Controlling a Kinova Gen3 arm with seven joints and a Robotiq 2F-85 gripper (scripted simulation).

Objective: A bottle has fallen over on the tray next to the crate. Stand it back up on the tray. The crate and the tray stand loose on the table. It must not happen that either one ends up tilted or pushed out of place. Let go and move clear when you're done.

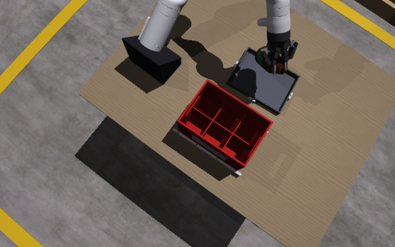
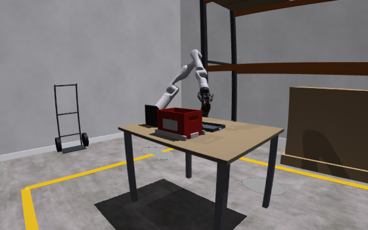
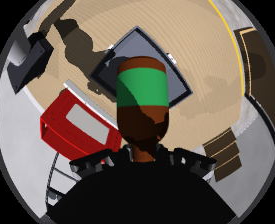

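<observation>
The bottle is 30 mm behind my hand, 20 mm to the left of it and 30 mm below it. Also, from my hand: tray (30 mm behind, 20 mm to the left, 190 mm below); then red crate (10 mm behind, 270 mm to the right, 120 mm below).
</observation>
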